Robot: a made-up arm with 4 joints.
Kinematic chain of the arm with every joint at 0, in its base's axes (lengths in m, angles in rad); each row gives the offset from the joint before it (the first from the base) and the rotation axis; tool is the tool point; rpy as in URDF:
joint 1: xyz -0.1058 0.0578 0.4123 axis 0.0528 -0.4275 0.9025
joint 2: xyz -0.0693 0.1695 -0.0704 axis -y
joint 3: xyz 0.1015 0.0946 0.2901 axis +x
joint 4: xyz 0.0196 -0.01 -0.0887 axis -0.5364 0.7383 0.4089
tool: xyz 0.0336 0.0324 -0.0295 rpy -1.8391 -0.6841 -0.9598
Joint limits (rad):
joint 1: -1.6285..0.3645
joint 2: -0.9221..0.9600
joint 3: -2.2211..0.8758
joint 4: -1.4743..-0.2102
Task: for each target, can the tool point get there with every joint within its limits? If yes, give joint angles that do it. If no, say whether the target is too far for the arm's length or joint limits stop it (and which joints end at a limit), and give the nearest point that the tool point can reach.
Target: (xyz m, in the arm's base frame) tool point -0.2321 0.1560 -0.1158
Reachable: no: joint limits stop it (at a limit: joint 1, joint 2, joint 4) | nearest point 0.0475 -0.0403 0.1681 | short by 0.444 m
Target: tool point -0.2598 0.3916 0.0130
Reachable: no: joint limits stop it (at a limit: joint 1, joint 2, joint 4) | nearest point -0.0237 0.3882 0.3490 | short by 0.411 m
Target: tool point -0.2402 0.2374 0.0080
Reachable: no: joint limits stop it (at a limit: joint 1, joint 2, joint 4) | nearest point -0.0144 0.3571 0.3479 | short by 0.425 m
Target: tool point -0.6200 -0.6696 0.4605
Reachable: no: too far | nearest point -0.4324 0.1202 0.6236 | short by 0.828 m
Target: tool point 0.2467 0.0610 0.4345
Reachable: yes | joints -1.3434 0.1342 0.3865 -1.0012
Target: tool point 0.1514 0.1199 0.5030
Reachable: yes | joints -0.8518 0.0079 -1.0136 -0.7583
